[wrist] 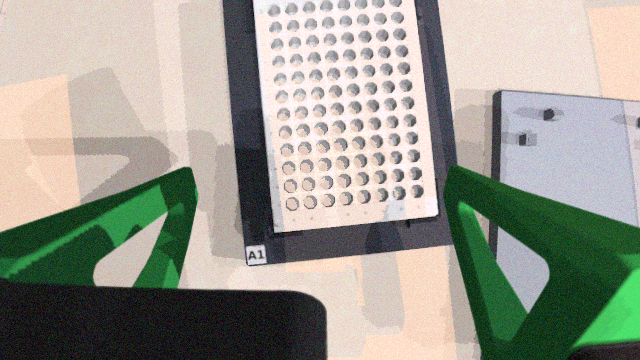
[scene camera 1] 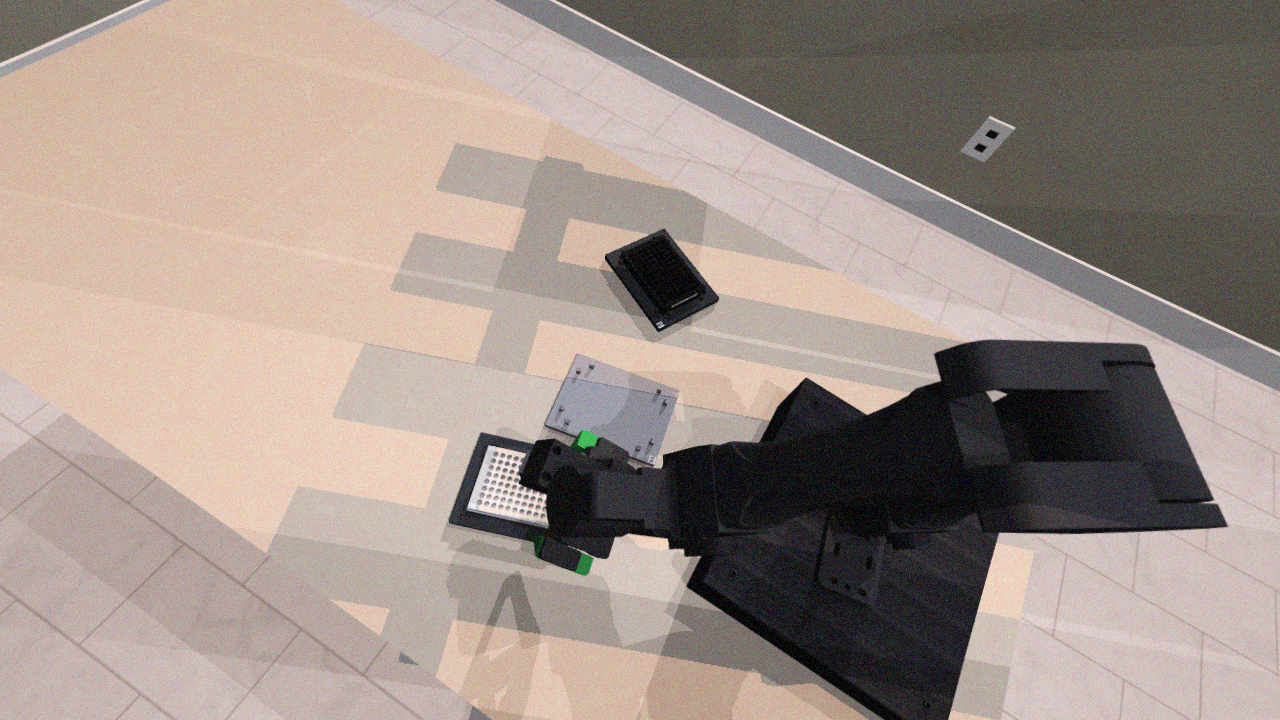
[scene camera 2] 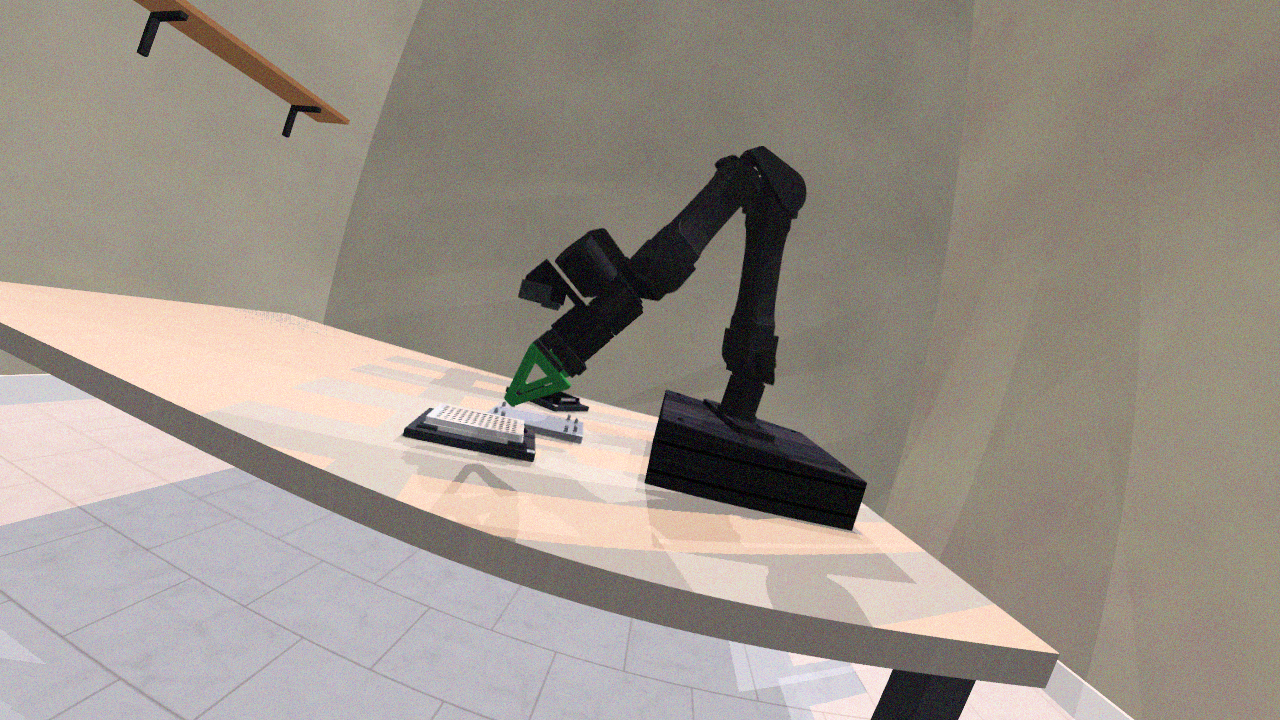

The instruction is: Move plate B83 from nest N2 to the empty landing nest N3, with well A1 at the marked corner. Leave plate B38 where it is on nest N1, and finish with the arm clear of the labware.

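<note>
A white 96-well plate [scene camera 1: 503, 488] [scene camera 2: 472, 420] [wrist: 345, 110] sits in a black nest [scene camera 1: 473, 474] [scene camera 2: 465, 446] [wrist: 245, 150] with an A1 tag [wrist: 256, 255] at one corner. A grey nest [scene camera 1: 617, 402] [scene camera 2: 554, 425] [wrist: 560, 165] with small pegs is empty beside it. A black plate [scene camera 1: 664, 271] sits in another black nest [scene camera 1: 687, 312]. No plate or nest numbers are readable. My gripper [scene camera 1: 565, 497] [scene camera 2: 510, 400] [wrist: 320, 180] is open and empty above the white plate's A1 end, its fingertips to either side of the plate in the wrist view.
The arm's black base [scene camera 1: 895, 617] [scene camera 2: 751, 488] stands on the table [scene camera 1: 223, 179] [scene camera 2: 590, 555] near the nests. The grey nest lies close beside the right finger in the wrist view. A wall shelf [scene camera 2: 241, 58] hangs at upper left in scene camera 2.
</note>
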